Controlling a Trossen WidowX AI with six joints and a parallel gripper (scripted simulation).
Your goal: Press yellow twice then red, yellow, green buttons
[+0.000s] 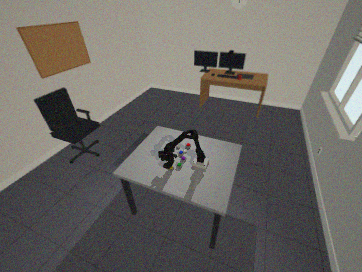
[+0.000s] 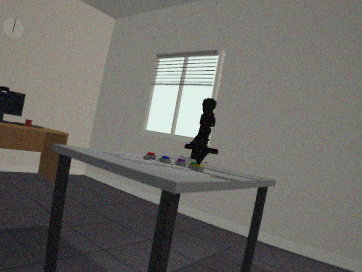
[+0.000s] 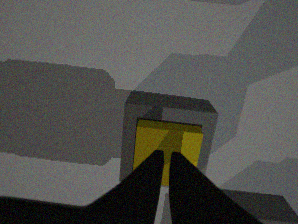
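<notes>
Now: gripper tip 1 cm above the yellow button. The rest, counted from my gripper tip: purple button (16 cm to the right, 8 cm behind); green button (7 cm behind, 6 cm to the right); blue button (24 cm to the right, 3 cm behind).
</notes>
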